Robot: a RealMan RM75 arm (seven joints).
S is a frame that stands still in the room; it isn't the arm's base.
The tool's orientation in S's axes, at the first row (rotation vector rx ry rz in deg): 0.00, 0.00, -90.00
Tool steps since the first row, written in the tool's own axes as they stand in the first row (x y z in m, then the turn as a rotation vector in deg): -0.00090, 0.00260, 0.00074, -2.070, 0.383, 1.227; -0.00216, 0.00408, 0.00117, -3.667, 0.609, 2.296; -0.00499, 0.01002, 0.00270, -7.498, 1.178, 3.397; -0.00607, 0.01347, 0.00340, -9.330, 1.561, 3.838
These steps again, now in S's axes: 0.00260, 0.00090, 0.00074, 0.383, 2.070, 1.227; 0.00408, 0.00216, 0.00117, 0.609, 3.667, 2.296; 0.01002, 0.00499, 0.00270, 1.178, 7.498, 3.397; 0.01347, 0.00607, 0.00340, 1.561, 9.330, 3.838
